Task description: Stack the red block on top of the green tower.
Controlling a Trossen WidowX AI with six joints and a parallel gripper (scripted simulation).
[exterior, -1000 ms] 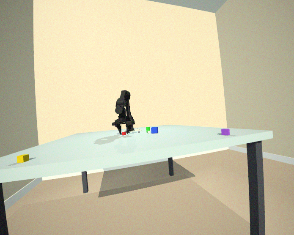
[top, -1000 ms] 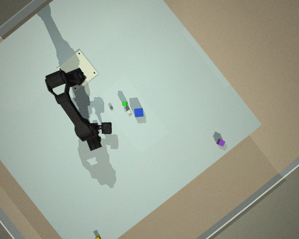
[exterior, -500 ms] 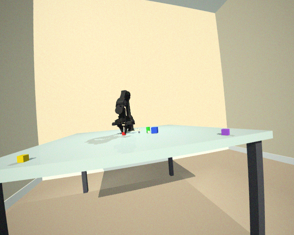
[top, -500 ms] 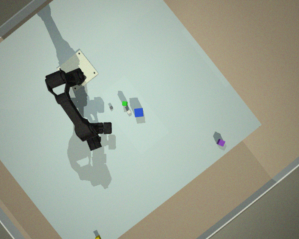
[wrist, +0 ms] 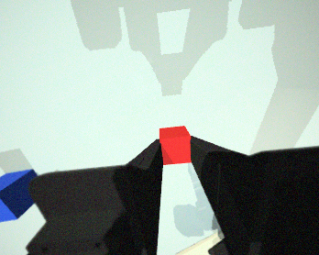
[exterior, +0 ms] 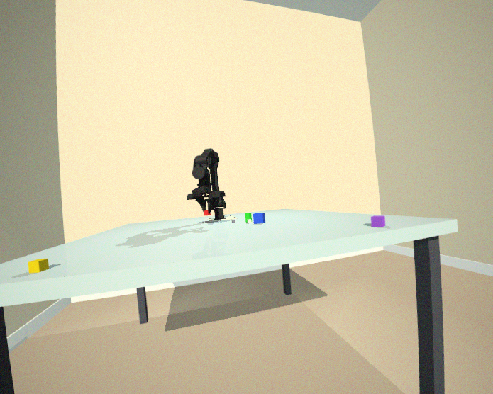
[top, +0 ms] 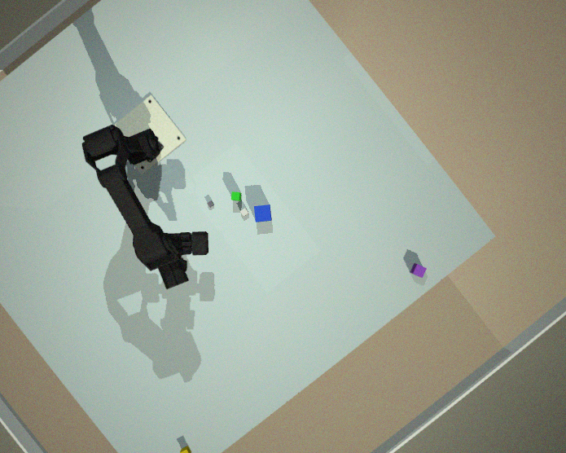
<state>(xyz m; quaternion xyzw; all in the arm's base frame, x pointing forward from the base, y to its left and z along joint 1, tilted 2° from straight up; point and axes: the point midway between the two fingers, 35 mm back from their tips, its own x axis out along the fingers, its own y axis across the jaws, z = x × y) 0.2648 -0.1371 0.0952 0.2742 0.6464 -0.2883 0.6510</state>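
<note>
My gripper tip is now 200 mm to the right of the green block, 30 mm short of it and 30 mm above it. Round my gripper tip: red block: right at my gripper tip; small white cube: 180 mm to the left, 80 mm ahead, 50 mm below; small grey cube: 140 mm to the left, 60 mm below, 20 mm behind.
</note>
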